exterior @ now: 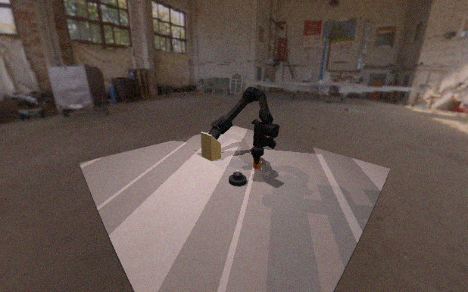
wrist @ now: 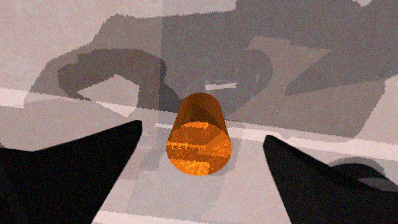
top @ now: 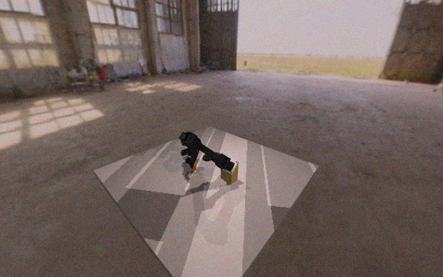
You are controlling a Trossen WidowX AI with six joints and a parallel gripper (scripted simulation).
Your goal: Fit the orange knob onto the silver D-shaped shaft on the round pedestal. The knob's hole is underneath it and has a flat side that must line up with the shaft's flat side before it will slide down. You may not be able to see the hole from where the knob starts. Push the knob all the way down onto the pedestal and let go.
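My gripper tip is right at the orange knob. Round my gripper tip: dark round pedestal (30 mm ahead, 190 mm to the right, 10 mm below).
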